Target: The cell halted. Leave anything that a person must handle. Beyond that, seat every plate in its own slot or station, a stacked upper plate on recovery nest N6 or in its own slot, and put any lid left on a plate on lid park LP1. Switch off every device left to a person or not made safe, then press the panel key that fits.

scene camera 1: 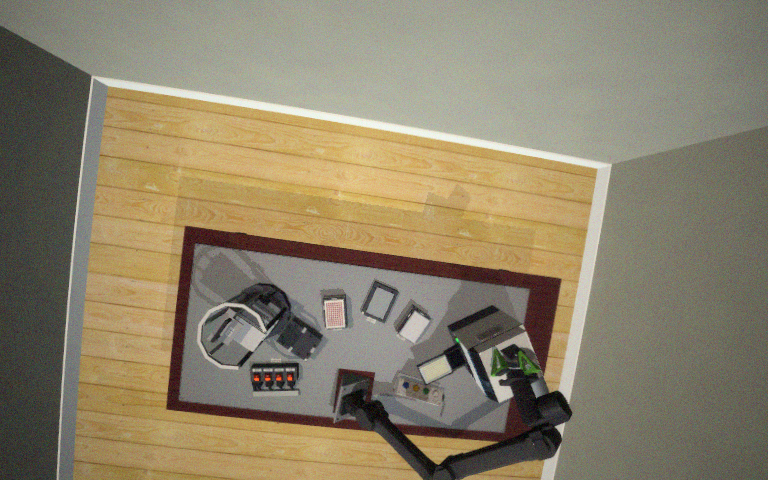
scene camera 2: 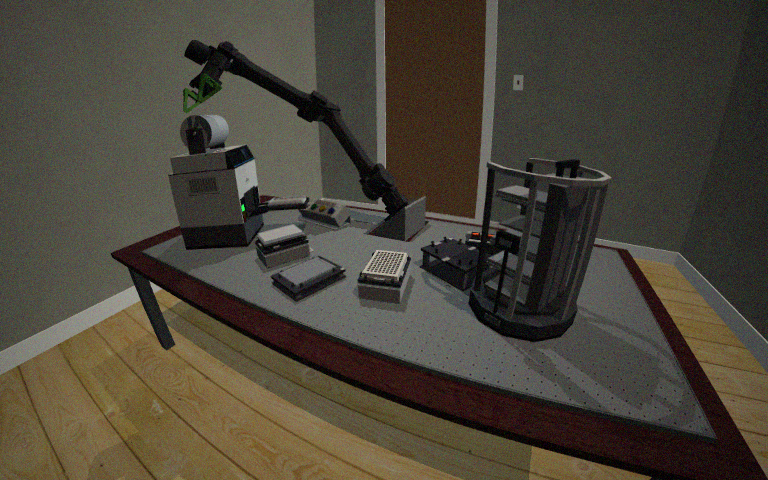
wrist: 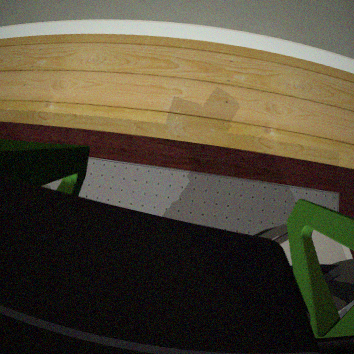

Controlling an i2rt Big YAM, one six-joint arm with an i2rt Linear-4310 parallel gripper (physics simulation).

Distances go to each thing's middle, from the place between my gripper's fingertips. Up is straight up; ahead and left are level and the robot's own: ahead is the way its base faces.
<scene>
Now: the white well plate with pink wells (scene camera 2: 387, 265) 10 cm behind my hand, 58 cm to the left of it and 41 cm below it. From my hand the other things lie so: round plate hotel (scene camera 2: 539, 227) (16 cm behind, 91 cm to the left, 30 cm below).
</scene>
